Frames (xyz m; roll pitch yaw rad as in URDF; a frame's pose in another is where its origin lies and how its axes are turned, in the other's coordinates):
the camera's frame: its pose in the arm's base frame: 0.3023 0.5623 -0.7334 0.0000 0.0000 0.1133
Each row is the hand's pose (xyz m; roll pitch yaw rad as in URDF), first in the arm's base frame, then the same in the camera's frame.
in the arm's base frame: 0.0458 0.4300 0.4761 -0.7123 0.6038 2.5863
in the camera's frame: -0.2698 -0.1025 1.2095 -0.7123 0.6038 2.4730
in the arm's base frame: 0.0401 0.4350 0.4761 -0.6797 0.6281 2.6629
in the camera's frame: -0.2749 -0.0968 1.2095 -0.6797 0.6281 2.5496
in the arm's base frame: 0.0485 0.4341 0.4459 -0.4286 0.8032 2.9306
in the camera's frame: -0.2667 -0.0987 1.1793 -0.4286 0.8032 2.8173
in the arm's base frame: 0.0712 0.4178 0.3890 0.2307 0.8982 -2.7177
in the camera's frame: -0.2460 -0.1174 1.1224 0.2307 0.8982 -2.8310
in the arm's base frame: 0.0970 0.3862 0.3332 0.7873 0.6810 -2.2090
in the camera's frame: -0.2239 -0.1518 1.0666 0.7873 0.6810 -2.3223
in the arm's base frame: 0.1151 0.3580 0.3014 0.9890 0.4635 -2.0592
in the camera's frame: -0.2091 -0.1818 1.0348 0.9890 0.4635 -2.1725
